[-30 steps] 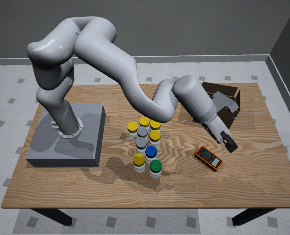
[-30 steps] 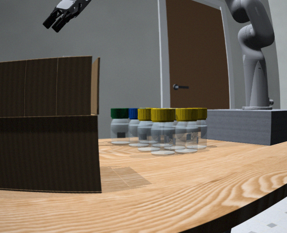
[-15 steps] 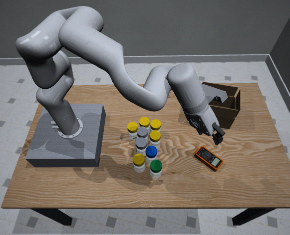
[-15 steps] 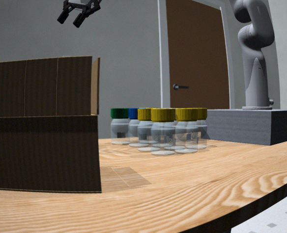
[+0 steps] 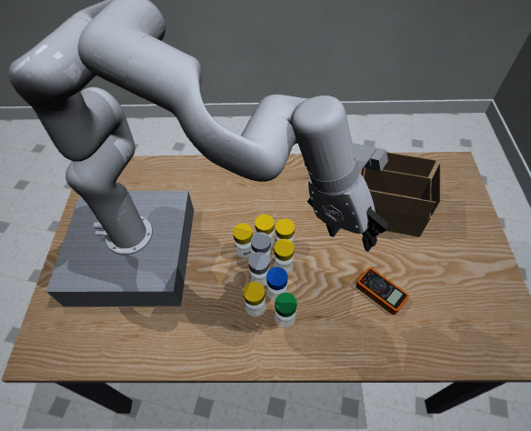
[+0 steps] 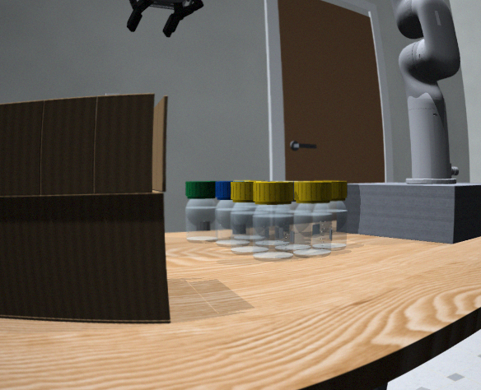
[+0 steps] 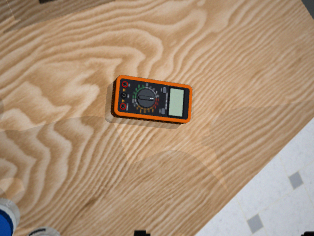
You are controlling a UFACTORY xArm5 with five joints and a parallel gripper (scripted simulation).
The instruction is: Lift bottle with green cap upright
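The green-capped bottle lies 120 mm behind my hand, 20 mm to the right of it and 340 mm below it. Round my hand: blue-capped bottle: 140 mm behind, 50 mm to the left, 340 mm below; orange multimeter: 150 mm ahead, 60 mm to the left, 380 mm below.
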